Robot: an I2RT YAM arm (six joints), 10 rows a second.
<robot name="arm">
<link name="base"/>
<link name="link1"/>
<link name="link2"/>
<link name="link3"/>
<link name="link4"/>
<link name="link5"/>
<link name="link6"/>
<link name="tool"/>
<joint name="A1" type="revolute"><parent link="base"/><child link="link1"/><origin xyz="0 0 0.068" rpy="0 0 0"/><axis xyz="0 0 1"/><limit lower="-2.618" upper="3.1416"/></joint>
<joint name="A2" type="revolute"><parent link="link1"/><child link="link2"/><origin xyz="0.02 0.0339 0.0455" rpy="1.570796 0 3.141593"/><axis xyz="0 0 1"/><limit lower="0" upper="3.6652"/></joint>
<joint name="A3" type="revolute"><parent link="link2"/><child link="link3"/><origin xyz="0.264 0 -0.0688" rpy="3.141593 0 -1.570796"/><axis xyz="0 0 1"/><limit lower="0" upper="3.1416"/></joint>
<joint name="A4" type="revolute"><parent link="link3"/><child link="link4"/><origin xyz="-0.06 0.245 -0.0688" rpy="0 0 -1.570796"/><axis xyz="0 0 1"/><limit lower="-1.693" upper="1.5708"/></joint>
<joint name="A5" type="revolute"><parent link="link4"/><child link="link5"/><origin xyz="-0.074 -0.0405 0.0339" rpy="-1.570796 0 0"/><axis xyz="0 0 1"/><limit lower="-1.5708" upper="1.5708"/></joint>
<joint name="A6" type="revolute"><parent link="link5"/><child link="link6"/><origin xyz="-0.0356 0 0.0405" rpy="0 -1.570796 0"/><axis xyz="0 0 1"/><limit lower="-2.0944" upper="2.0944"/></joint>
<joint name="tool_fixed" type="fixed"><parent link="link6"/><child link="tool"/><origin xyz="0 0 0" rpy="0 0 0"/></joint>
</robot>
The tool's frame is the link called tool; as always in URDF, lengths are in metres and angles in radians.
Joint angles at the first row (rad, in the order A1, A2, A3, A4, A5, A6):
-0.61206, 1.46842, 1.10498, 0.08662, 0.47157, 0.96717
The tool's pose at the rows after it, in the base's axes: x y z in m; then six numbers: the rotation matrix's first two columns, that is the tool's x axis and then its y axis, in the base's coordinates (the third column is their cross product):
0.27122 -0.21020 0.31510 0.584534 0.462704 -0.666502 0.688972 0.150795 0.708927
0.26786 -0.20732 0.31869 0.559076 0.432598 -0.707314 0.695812 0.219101 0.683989
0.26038 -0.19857 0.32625 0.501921 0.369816 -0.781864 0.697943 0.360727 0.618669
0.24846 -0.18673 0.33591 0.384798 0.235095 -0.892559 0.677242 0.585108 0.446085
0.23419 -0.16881 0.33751 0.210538 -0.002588 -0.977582 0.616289 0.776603 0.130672
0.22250 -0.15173 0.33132 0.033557 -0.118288 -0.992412 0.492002 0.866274 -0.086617
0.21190 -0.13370 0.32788 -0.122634 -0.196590 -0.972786 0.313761 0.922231 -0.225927
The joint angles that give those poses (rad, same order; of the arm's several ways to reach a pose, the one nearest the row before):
-0.61053, 1.46047, 1.08811, 0.10797, 0.48940, 0.94282
-0.61051, 1.43810, 1.05763, 0.17827, 0.47586, 0.86227
-0.60670, 1.38673, 0.99618, 0.30588, 0.42482, 0.70437
-0.61311, 1.31698, 0.91534, 0.47025, 0.27746, 0.44465
-0.61512, 1.23160, 0.81980, 0.57815, 0.07669, 0.12002
-0.61206, 1.14131, 0.77472, 0.45443, -0.10276, -0.07802
-0.59928, 1.05625, 0.77773, 0.22530, -0.25905, -0.24185

